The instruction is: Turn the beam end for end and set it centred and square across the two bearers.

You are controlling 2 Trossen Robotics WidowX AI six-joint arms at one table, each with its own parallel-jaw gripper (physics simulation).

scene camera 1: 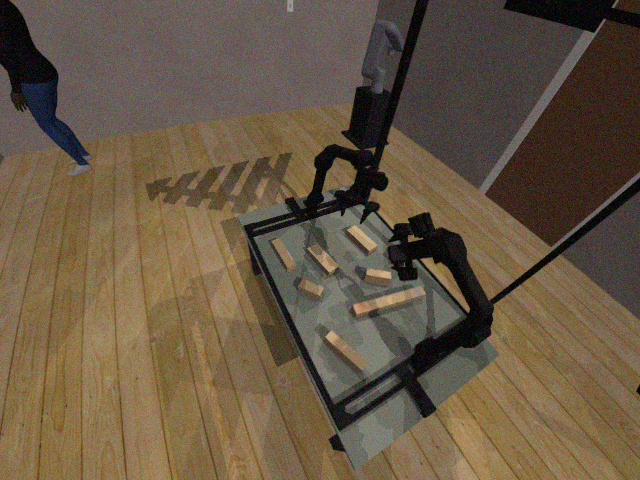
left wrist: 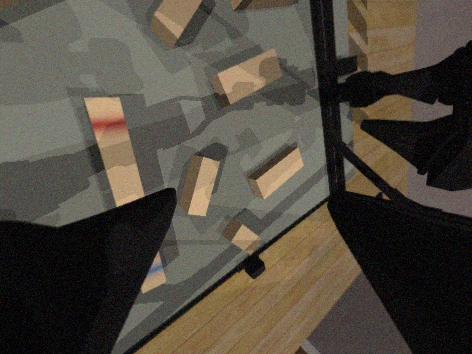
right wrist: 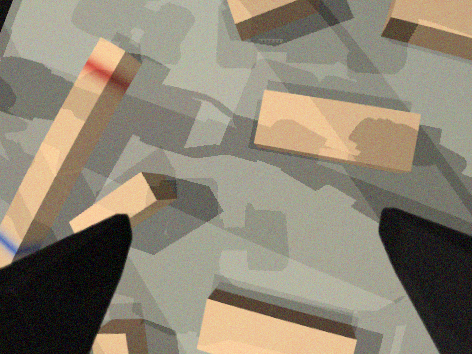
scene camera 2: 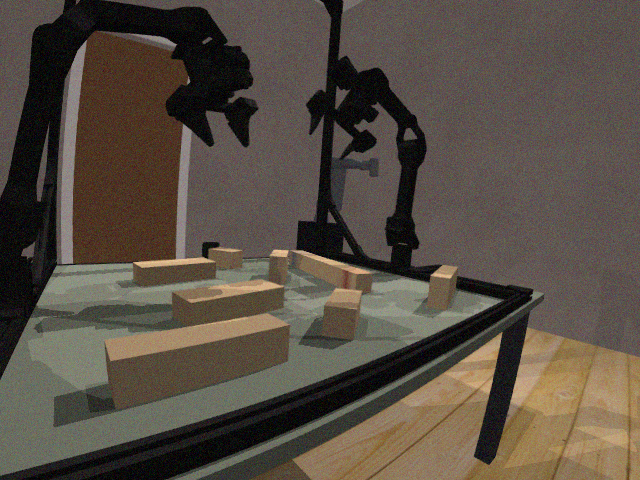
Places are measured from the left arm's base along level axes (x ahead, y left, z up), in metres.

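Pixels of known places: left gripper, fingertip midpoint: (left wrist: 252, 197) (scene camera 2: 325, 146); right gripper, fingertip midpoint: (scene camera 1: 351, 220) (left wrist: 369, 101) (right wrist: 255, 223) (scene camera 2: 230, 146); left arm's base, link origin: (scene camera 1: 418, 363) (scene camera 2: 400, 266); right arm's base, link origin: (scene camera 1: 311, 211) (left wrist: 332, 94) (scene camera 2: 3, 300).
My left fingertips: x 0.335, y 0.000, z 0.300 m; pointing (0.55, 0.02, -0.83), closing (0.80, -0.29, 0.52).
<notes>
Ahead of a thing's pixels: the offset from my left fingertips to its top centre.
The beam @(0.058 m right, 0.070 m back, 0.275 m down) (scene camera 1: 388, 302) (scene camera 2: 320, 268) (left wrist: 117, 155) (right wrist: 60, 140) is a long pale wooden bar lying flat on the table, with a red band near one end and a blue band near the other. Two similar, roughly parallel blocks look like the bearers: one @(0.103 m left, 0.259 m ahead, 0.281 m down) (scene camera 1: 321, 259) (scene camera 2: 227, 304) (left wrist: 247, 77) (right wrist: 337, 131) in the middle, the other @(0.148 m right, 0.286 m ahead, 0.281 m down) (scene camera 1: 361, 239) (scene camera 2: 174, 272) (left wrist: 277, 172) (right wrist: 277, 325) farther back; neither carries anything. My left gripper (scene camera 1: 397, 254) (scene camera 2: 326, 145) (left wrist: 252, 197) is open above the table's back side, turned sideways. My right gripper (scene camera 1: 352, 217) (scene camera 2: 227, 144) (right wrist: 255, 223) is open, high above the table.
Loose blocks lie around: one @(0.078 m right, 0.055 m ahead, 0.256 m down) (scene camera 1: 377, 276) (scene camera 2: 279, 266) (left wrist: 200, 185) (right wrist: 115, 200) between the beam and the bearers, others @(0.266 m left, 0.360 m ahead, 0.275 m down) (scene camera 1: 283, 254) @(0.230 m left, 0.135 m ahead, 0.275 m down) (scene camera 1: 310, 288) @(0.238 m left, 0.165 m back, 0.256 m down) (scene camera 1: 345, 351) toward the table's left side, and a small one @(0.264 m right, 0.118 m ahead, 0.272 m down) (scene camera 2: 224, 258) (left wrist: 242, 237) at the back. A dark rail (scene camera 2: 361, 379) edges the table.
</notes>
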